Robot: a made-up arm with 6 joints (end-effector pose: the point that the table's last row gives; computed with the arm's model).
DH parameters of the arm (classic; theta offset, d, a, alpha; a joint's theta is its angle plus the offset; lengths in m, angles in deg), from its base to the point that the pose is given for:
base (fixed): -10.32 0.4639 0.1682 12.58
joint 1: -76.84 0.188 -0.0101 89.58
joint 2: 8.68 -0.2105 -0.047 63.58
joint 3: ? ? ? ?
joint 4: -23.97 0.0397 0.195 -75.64
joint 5: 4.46 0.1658 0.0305 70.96
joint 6: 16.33 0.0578 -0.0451 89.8
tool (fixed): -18.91 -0.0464 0 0
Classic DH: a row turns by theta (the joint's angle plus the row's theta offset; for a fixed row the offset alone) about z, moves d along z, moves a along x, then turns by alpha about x.
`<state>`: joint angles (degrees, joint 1 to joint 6).
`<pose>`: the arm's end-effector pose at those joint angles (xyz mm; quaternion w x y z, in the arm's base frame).
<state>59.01 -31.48 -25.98 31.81 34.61 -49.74</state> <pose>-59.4 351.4 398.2 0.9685 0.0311 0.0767 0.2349</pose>
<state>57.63 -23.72 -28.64 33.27 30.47 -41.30</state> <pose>-27.1 327.8 362.1 0.9596 -0.0310 0.0958 0.2627</pose>
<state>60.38 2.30 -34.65 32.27 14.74 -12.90</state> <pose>87.2 238.3 280.1 0.8914 -0.2628 0.1302 0.3455</pose>
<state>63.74 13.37 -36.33 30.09 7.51 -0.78</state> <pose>141.4 206.4 268.5 0.8437 -0.3712 0.1253 0.3669</pose>
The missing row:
joint 3: -74.46 0.1331 0.0251 91.77
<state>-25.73 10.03 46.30 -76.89 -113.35 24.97</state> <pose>438.7 -286.9 642.0 0.4506 -0.8843 0.1096 0.0538</pose>
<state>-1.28 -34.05 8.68 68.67 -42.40 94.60</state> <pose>322.5 261.5 485.9 0.1919 -0.0870 0.8590 0.4666</pose>
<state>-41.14 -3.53 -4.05 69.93 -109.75 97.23</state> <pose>302.7 1.5 363.6 0.5403 -0.0786 0.6620 0.5134</pose>
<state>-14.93 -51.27 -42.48 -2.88 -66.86 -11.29</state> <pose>498.7 276.4 677.2 0.7368 0.4340 -0.4252 0.2966</pose>
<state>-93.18 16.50 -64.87 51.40 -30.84 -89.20</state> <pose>261.5 40.3 225.1 0.8330 0.2699 -0.1659 -0.4537</pose>
